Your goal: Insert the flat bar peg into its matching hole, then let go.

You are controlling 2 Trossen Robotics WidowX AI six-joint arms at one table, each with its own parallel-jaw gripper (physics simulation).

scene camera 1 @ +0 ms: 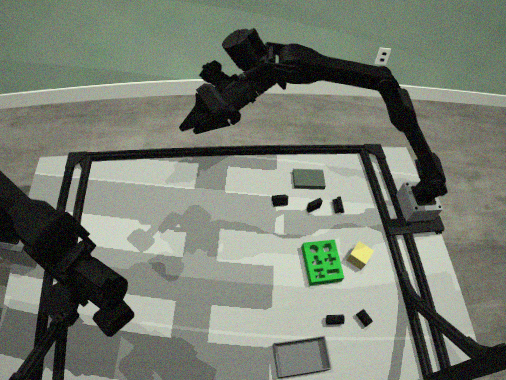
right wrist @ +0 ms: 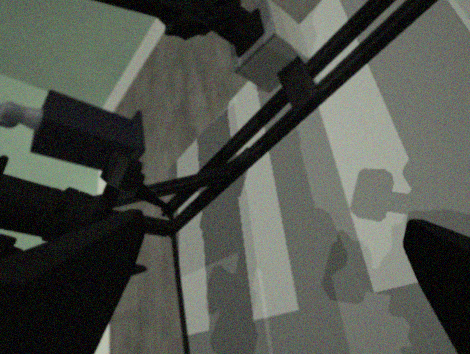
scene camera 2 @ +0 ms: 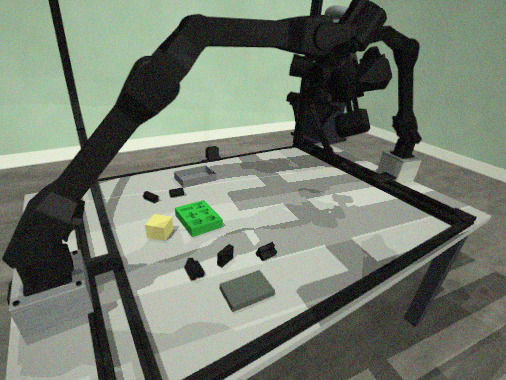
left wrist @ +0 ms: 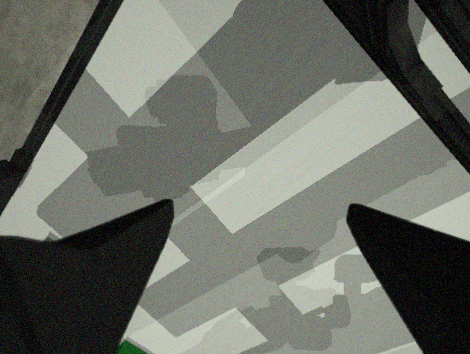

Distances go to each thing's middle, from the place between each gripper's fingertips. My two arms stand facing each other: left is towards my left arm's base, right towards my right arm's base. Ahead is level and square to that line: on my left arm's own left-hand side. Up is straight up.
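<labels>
Grey tray [scene camera 1: 311, 351]: from my left hand, 39 cm to the right, 12 cm behind, 16 cm below. Green hole board [scene camera 1: 320, 256]: from my left hand, 11 cm ahead, 50 cm to the right, 16 cm below. Dark grey flat plate [scene camera 2: 243, 291]: from my left hand, 38 cm ahead, 53 cm to the right, 17 cm below. My right gripper: 8 cm short of the dark grey flat plate, 33 cm to the left of it, 31 cm above it. Grey tray: from my right hand, 20 cm to the right, 41 cm behind, 30 cm below. Green hole board: from my right hand, 19 cm behind, 30 cm to the right, 30 cm below.
</labels>
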